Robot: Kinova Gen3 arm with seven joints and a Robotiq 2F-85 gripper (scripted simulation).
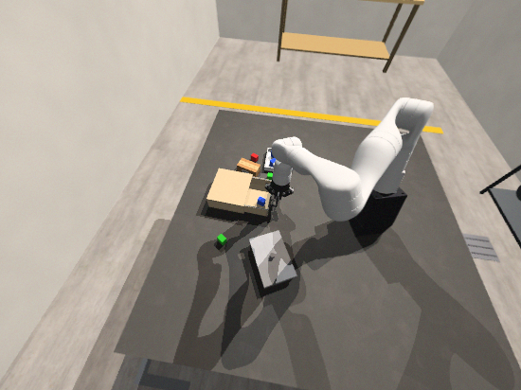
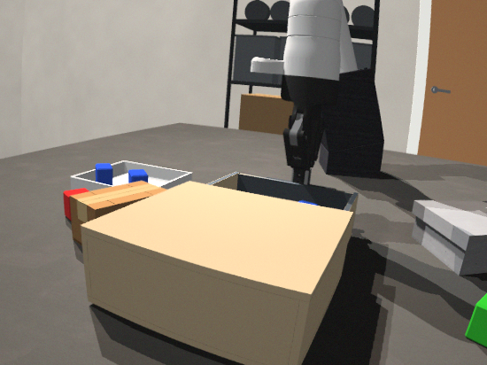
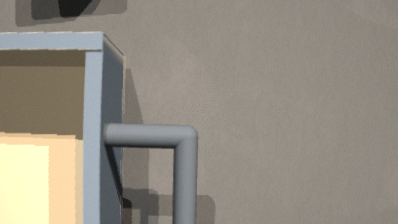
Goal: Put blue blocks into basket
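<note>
The drawer lies 90 mm ahead of my hand, 30 mm below it and 10 mm to the left of it. The rest, counted from my hand: light wooden cabinet: 160 mm ahead, 20 mm to the left, 20 mm below; brown box: 200 mm ahead, 140 mm to the right, 20 mm below; basket: 260 mm to the right, 60 mm ahead, 50 mm below.
</note>
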